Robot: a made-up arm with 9 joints.
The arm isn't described. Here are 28 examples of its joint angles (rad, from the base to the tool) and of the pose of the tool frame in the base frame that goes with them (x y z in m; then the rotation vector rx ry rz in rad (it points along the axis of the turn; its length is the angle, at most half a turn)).
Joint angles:
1: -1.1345 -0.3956 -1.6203 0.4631 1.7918 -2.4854 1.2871 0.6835 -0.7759
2: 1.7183 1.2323 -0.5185 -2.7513 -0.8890 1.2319 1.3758 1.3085 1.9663
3: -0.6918 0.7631 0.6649 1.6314 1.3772 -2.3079 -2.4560 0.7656 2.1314
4: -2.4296 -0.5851 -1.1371 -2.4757 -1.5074 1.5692 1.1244 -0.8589 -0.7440
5: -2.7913 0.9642 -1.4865 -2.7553 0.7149 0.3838 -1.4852 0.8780 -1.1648
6: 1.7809 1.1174 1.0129 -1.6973 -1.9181 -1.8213 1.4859 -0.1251 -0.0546
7: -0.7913 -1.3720 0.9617 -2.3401 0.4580 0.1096 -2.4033 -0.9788 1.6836
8: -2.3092 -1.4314 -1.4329 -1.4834 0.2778 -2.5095 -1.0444 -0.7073 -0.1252
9: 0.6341 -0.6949 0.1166 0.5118 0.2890 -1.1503 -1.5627 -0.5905 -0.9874
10: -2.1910 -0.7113 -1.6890 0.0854 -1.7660 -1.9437 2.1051 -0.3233 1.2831
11: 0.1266 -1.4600 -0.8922 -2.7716 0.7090 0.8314 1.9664 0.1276 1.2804
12: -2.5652 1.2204 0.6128 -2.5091 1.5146 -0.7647 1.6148 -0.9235 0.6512
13: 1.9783 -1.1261 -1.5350 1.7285 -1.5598 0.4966 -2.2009 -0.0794 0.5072
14: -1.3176 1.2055 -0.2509 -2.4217 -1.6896 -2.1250 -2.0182 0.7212 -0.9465
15: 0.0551 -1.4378 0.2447 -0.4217 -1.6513 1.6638 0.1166 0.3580 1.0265
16: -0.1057 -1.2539 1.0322 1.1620 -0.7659 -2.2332 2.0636 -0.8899 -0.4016
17: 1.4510 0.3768 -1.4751 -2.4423 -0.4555 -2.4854 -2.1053 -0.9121 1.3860
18: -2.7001 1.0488 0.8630 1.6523 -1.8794 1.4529 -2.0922 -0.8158 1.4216
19: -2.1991 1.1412 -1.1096 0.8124 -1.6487 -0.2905 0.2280 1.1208 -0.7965
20: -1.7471 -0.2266 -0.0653 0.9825 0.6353 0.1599 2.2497 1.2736 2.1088
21: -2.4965 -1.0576 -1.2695 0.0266 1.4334 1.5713 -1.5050 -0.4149 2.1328
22: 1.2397 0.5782 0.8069 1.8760 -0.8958 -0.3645 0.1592 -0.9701 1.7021
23: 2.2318 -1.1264 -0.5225 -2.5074 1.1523 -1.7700 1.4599 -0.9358 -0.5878
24: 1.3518 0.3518 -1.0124 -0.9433 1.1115 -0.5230 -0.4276 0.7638 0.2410
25: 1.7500 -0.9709 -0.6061 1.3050 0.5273 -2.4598 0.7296 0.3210 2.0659
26: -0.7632 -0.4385 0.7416 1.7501 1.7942 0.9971 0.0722 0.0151 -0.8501
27: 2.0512 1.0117 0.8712 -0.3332 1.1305 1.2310 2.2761 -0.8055 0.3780
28: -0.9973 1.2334 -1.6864 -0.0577 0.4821 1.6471 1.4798 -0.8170 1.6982
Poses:
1: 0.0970 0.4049 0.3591 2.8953 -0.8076 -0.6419
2: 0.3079 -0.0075 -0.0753 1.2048 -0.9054 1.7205
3: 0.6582 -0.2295 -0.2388 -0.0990 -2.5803 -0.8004
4: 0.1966 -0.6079 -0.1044 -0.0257 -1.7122 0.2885
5: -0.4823 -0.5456 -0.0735 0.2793 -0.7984 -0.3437
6: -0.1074 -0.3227 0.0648 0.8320 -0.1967 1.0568
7: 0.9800 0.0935 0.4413 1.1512 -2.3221 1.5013
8: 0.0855 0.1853 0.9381 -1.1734 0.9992 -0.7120
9: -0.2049 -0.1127 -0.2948 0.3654 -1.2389 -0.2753
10: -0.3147 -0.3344 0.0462 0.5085 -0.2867 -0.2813
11: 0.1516 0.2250 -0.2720 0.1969 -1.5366 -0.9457
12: -0.0749 -0.8518 0.4153 -0.8795 -1.0495 0.4978
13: 0.1678 -0.7167 0.0842 -0.0716 -1.3509 0.8100
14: 0.9578 0.3898 0.7536 -1.6527 1.5821 0.9371
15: -0.3468 -0.1731 0.1622 1.9800 0.6025 -0.4249
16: -0.1390 0.3437 0.0617 -2.5428 -0.1303 -0.6890
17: -0.7068 -0.1337 0.4629 -2.2748 -1.3825 0.0926
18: -0.2048 -1.0192 0.6946 0.4092 1.2047 0.0588
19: -0.0025 -0.0481 -0.1039 -2.3655 -1.1972 -1.2587
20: 0.3715 -0.3280 0.9336 -1.1882 -0.4661 1.9222
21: -0.5560 -0.5556 0.1831 1.1764 0.6466 -0.3254
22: -0.1220 -0.3028 0.7725 -0.1693 0.3058 0.4055
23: 0.4154 -0.1912 -0.1315 1.1277 0.0348 2.0104
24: 0.0254 0.8405 0.3876 -2.5299 0.9303 0.1260
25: 0.3362 -0.4653 0.2345 -0.1949 -1.9734 1.1271
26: 0.7980 -0.4552 0.6423 -0.2110 0.5324 1.3219
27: -0.3761 -0.0573 -0.1903 -2.1690 -1.3326 -1.4541
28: 0.8938 0.1271 0.5442 -0.1429 -0.2522 2.8322
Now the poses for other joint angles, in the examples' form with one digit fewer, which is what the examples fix.
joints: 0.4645 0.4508 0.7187 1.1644 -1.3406 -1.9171 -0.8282 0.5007 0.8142
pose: 0.521 0.914 0.625 -0.690 0.311 -2.499
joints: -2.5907 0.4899 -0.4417 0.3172 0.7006 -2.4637 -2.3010 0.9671 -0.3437
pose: -0.001 0.499 0.346 0.935 -0.593 -2.111
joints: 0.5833 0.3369 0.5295 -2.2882 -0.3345 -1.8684 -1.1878 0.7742 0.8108
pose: 0.458 0.908 0.605 -2.112 1.469 0.865
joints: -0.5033 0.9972 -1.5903 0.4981 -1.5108 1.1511 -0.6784 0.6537 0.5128
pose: -0.249 -0.368 0.374 -0.942 -1.200 0.222
